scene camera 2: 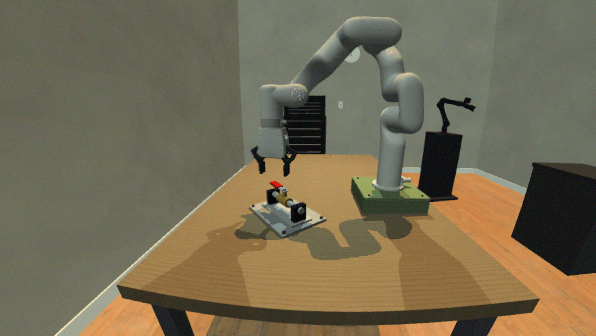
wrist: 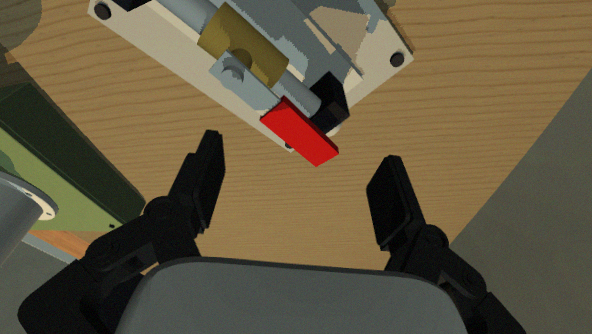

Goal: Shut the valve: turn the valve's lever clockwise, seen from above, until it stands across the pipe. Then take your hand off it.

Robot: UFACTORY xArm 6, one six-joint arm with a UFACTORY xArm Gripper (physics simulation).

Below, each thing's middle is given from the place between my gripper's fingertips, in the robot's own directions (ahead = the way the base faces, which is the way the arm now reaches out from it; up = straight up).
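Labels:
There is the pale base plate (scene camera 2: 282,229), and measured from my hand it sits 13 cm below, 3 cm behind and 4 cm to the left of it.

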